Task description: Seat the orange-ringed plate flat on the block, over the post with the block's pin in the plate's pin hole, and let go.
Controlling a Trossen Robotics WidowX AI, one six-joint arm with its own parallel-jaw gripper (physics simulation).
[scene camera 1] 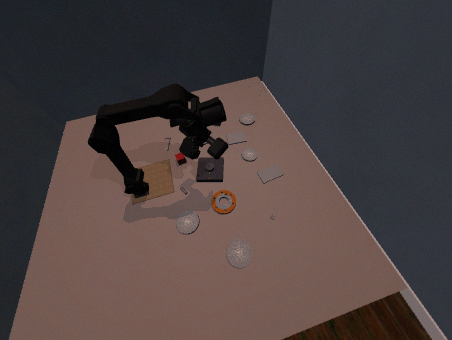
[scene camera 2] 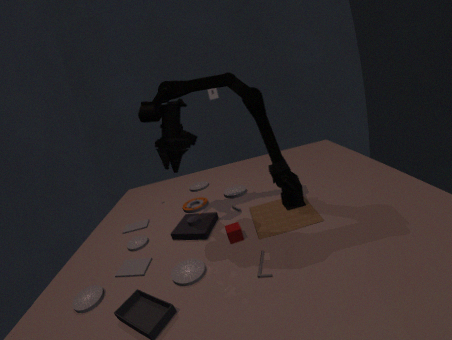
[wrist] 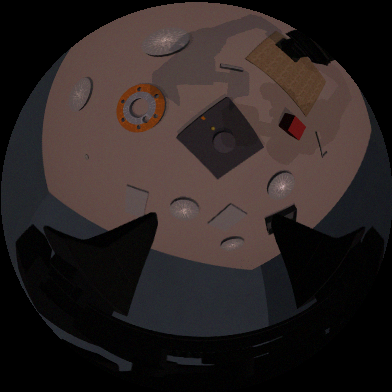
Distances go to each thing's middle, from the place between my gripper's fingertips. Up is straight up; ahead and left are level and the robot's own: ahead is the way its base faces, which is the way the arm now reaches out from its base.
I see my gripper 20 cm above the orange-ringed plate (wrist: 148,92) and 15 cm to the left of it.
